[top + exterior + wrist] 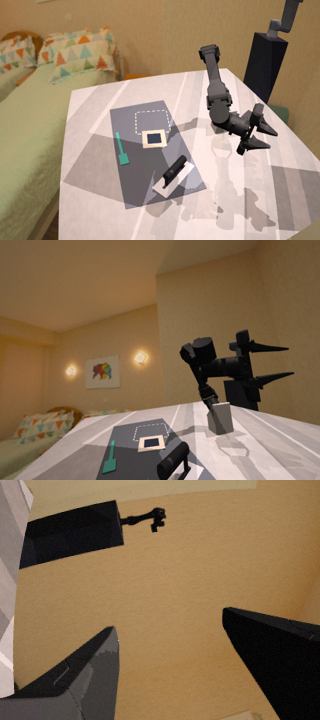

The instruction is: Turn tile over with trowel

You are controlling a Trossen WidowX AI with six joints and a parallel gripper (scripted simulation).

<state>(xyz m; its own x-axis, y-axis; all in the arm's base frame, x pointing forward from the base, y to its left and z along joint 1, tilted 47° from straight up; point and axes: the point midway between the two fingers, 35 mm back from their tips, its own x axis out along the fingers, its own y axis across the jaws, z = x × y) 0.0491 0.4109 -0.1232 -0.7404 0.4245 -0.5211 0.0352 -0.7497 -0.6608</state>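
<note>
The white-bladed tool is 290 mm ahead of my gripper tip, 120 mm to the right of it and 280 mm below it. From my gripper tip the other things lie so: tile: 330 mm ahead, 360 mm to the right, 310 mm below; teal trowel: 500 mm ahead, 310 mm to the right, 310 mm below; grey mat: 360 mm ahead, 350 mm to the right, 330 mm below.
</note>
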